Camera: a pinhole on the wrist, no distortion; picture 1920 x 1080 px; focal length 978.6 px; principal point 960.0 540.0 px. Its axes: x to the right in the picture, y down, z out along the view. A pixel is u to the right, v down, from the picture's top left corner.
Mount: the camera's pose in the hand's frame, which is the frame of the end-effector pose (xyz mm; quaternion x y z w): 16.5 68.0 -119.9 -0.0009 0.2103 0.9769 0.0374
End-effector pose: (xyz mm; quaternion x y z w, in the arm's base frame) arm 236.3 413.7 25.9 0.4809 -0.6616 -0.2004 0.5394
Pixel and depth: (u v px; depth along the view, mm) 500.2 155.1 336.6
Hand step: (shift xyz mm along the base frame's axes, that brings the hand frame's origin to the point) -246.7 -51.0 299.6
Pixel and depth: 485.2 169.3 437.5
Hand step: -344.4 -89.4 356.1
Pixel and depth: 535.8 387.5 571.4
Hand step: -475.5 -163.3 307.0
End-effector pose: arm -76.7 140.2 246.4 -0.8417 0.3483 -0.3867 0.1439
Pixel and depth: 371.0 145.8 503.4
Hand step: 144.5 -557.6 -208.2
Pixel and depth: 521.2 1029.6 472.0
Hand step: 393.0 -185.3 -168.1
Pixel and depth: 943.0 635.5 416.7
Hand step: 124.2 -170.5 -271.1
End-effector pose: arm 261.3 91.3 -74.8 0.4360 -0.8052 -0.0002 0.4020
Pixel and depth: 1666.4 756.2 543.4
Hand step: -307.0 248.2 -452.2
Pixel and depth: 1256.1 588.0 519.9
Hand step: -383.7 135.4 -237.5
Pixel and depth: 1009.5 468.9 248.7
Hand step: -198.4 75.4 4.4
